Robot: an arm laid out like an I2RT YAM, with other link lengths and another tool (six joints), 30 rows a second.
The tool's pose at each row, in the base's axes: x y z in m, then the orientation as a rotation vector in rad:
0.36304 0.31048 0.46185 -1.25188 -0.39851 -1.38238
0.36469 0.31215 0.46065 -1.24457 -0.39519 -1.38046
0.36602 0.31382 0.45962 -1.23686 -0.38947 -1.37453
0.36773 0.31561 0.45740 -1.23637 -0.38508 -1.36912
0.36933 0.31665 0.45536 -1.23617 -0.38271 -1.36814
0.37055 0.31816 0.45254 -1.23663 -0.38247 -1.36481
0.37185 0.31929 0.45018 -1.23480 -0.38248 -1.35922
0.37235 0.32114 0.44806 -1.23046 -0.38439 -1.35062
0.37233 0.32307 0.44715 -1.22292 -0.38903 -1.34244
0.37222 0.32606 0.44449 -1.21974 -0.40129 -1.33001
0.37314 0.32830 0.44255 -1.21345 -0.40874 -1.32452
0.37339 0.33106 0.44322 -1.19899 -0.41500 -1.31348
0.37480 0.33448 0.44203 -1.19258 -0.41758 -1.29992
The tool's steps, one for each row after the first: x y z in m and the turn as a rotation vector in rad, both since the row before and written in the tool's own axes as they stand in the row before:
-0.00143 0.00148 0.00165 0.00450 0.00519 0.00392
-0.00137 0.00114 0.00156 0.00527 0.00515 0.00829
-0.00232 0.00197 0.00135 0.00048 0.00052 0.00651
-0.00180 0.00200 0.00076 -0.00053 0.00099 0.00202
-0.00277 0.00189 0.00068 0.00082 -0.00141 0.00264
-0.00217 0.00186 0.00058 0.00343 -0.00111 0.00445
-0.00255 0.00090 0.00092 0.00720 -0.00185 0.00598
-0.00174 -0.00008 0.00123 0.01055 -0.00134 0.00450
-0.00373 0.00039 0.00139 0.01226 -0.00956 0.00333
-0.00246 0.00117 0.00148 0.00984 -0.00258 0.00075
-0.00078 -0.00064 0.00267 0.01740 0.00057 0.00622
-0.00230 0.00111 0.00293 0.01091 -0.00290 0.00954

